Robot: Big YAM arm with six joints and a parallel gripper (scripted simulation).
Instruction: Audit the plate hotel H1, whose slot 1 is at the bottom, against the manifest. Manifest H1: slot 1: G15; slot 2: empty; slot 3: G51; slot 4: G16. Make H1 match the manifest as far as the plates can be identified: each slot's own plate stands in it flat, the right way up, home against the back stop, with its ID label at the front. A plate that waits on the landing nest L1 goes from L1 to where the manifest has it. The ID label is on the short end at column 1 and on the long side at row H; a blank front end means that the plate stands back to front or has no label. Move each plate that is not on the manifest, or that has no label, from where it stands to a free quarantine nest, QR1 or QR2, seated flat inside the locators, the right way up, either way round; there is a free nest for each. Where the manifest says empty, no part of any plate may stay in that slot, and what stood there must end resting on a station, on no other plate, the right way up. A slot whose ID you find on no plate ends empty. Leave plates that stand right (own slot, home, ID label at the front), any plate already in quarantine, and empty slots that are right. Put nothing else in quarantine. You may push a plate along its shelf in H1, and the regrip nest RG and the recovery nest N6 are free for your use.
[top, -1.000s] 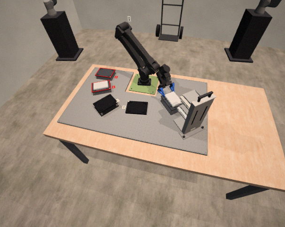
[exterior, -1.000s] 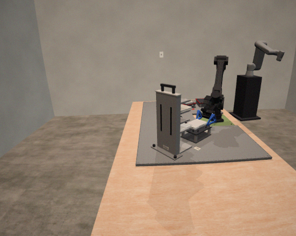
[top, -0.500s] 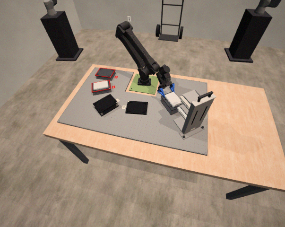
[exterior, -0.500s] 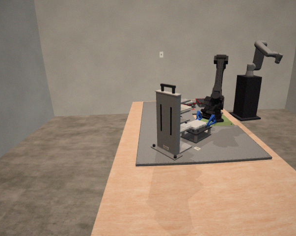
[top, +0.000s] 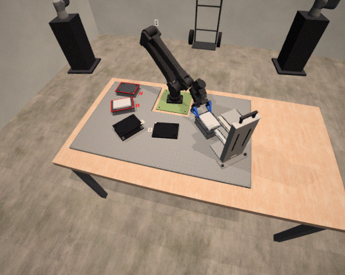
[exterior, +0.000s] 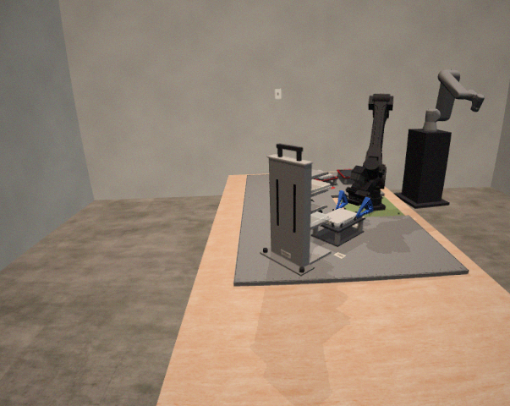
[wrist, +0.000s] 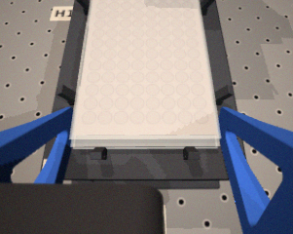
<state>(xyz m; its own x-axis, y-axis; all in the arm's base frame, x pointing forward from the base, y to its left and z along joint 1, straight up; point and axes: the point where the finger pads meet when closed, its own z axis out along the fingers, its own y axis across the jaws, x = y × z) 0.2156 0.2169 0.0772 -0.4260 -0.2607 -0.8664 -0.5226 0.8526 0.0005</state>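
My gripper is now 40 mm short of the dark raised RG nest, 30 mm to the right of it and 10 mm above it. Round my hand: black N6 nest: 100 mm ahead, 250 mm to the right, 60 mm below; then white plate labelled G51: 190 mm ahead, 120 mm to the left, 150 mm above; then H1 tag: 100 mm ahead, 170 mm to the left, 70 mm below.
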